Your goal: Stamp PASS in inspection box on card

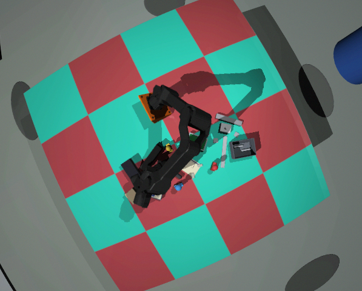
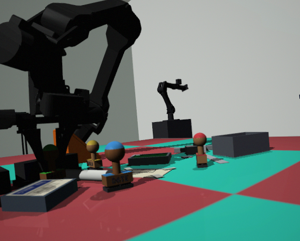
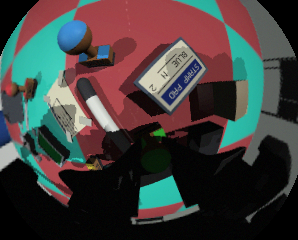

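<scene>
Now: gripper tip 70 mm past the green ink pad, 220 mm to the right of it and 20 mm above it. The rest, counted from my gripper tip: white marker 30 mm ahead, 70 mm to the left, 20 mm below; then long black block 60 mm behind, 10 mm below; then PASS stamp right at my gripper tip.
</scene>
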